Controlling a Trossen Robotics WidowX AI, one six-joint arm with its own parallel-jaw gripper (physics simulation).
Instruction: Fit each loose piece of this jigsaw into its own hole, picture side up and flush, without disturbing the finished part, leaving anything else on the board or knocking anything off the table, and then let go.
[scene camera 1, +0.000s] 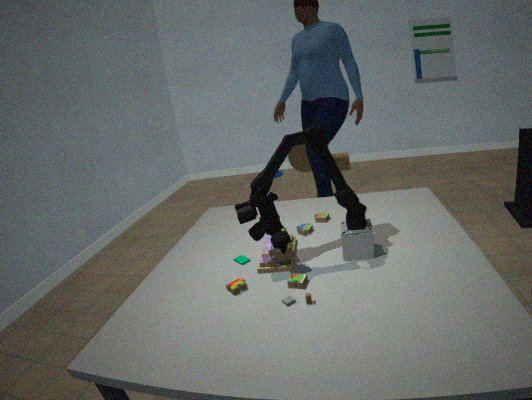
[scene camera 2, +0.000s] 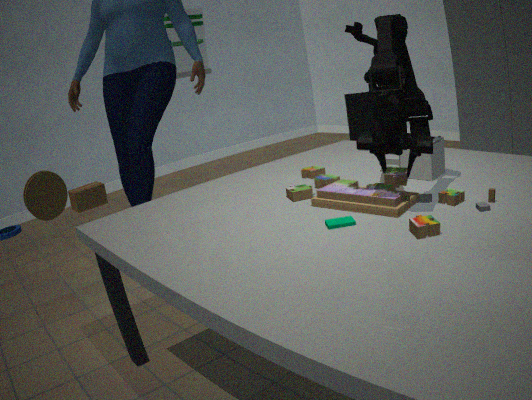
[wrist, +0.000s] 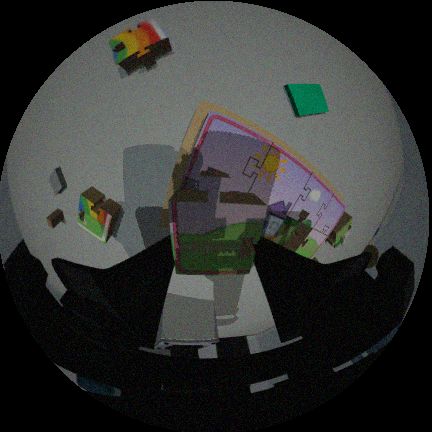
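My gripper (scene camera 1: 281, 248) (scene camera 2: 397, 170) (wrist: 213, 239) is shut on a jigsaw piece (scene camera 2: 395, 178) (wrist: 220, 255) with a green meadow, fence and red edge line, picture side up. It is over the near-base part of the wooden puzzle board (scene camera 1: 272, 270) (scene camera 2: 350, 205) (wrist: 201, 108), whose finished part shows purple sky and a sun. The piece hides the board beneath it; any contact cannot be told. Loose on the table are a red-orange-yellow piece (scene camera 1: 236, 286) (scene camera 2: 424, 227) (wrist: 140, 44), a green-rainbow piece (scene camera 1: 297, 281) (scene camera 2: 451, 197) (wrist: 95, 219), a blue-purple-green piece (scene camera 1: 305, 229) (scene camera 2: 326, 180) and a green-topped piece (scene camera 2: 299, 193).
Another loose piece (scene camera 1: 321, 217) (scene camera 2: 313, 172) lies farther back. A green slab (scene camera 1: 242, 260) (scene camera 2: 340, 222) (wrist: 306, 99) lies beside the board. A small grey block (scene camera 1: 288, 301) (scene camera 2: 483, 206) (wrist: 60, 180) and brown peg (scene camera 1: 308, 299) (scene camera 2: 492, 195) (wrist: 55, 218) lie beyond the green-rainbow piece. A person stands behind the table.
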